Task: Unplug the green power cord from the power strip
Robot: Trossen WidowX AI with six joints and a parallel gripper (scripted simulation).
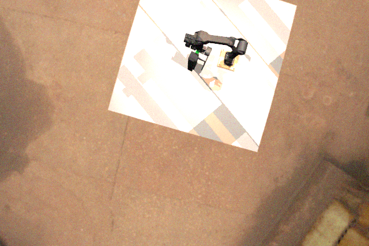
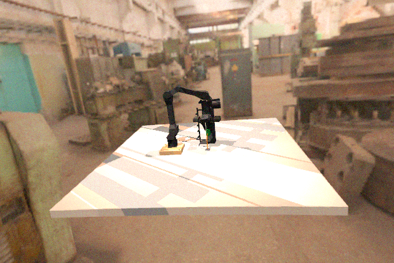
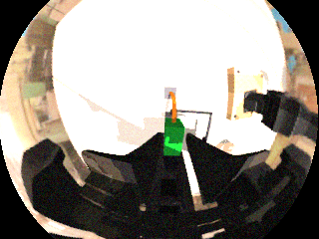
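Right now the green plug is 30 mm to the left of my gripper tip and 10 mm below it.
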